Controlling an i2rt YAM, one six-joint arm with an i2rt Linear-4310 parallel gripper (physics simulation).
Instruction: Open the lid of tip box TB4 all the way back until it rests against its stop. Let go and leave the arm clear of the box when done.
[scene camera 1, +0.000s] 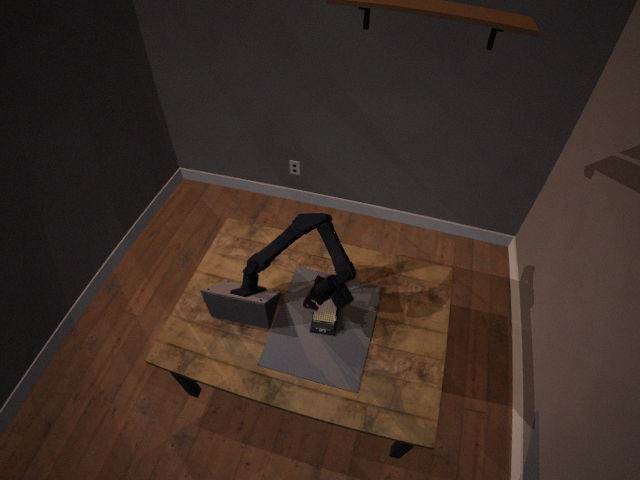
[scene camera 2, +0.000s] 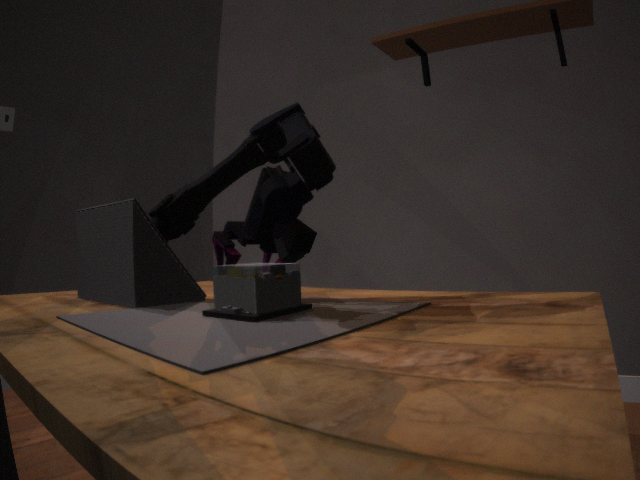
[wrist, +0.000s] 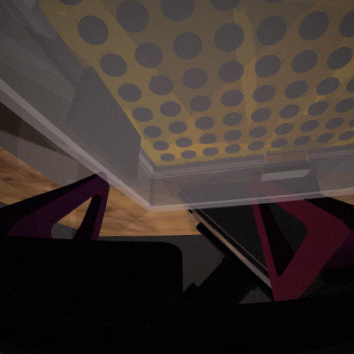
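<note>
I see a grey mat (scene camera 2: 179, 334), and the wrist view has the mat too (wrist: 32, 147). My gripper (scene camera 2: 243, 279), which is also in the wrist view as my gripper (wrist: 178, 178), is open and touches a lid (wrist: 177, 112).
</note>
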